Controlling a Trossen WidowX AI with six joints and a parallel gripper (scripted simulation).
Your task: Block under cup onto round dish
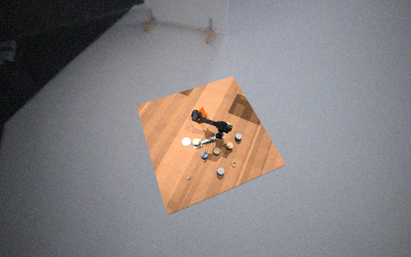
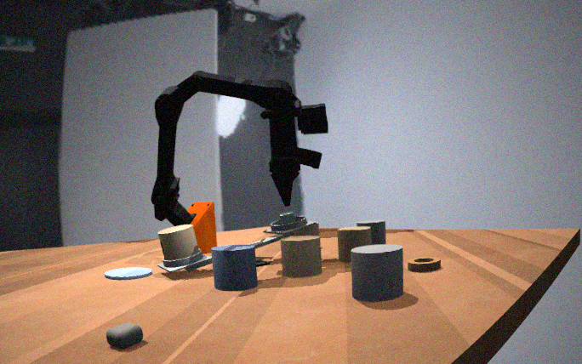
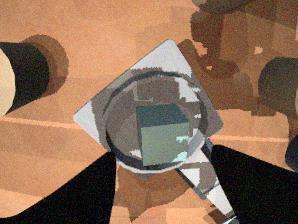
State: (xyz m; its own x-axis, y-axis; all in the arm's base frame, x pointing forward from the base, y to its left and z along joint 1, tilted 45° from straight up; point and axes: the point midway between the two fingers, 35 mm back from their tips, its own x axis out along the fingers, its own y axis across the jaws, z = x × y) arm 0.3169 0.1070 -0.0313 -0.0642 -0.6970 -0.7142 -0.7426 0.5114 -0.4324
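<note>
Right now the teal block is 30 mm below my gripper tip. Also, from my gripper tip: round dish (350 mm to the right, 120 mm below, 100 mm behind); blue cup (230 mm to the right, 110 mm ahead, 80 mm below); ring (330 mm ahead, 110 mm below, 10 mm to the left).
</note>
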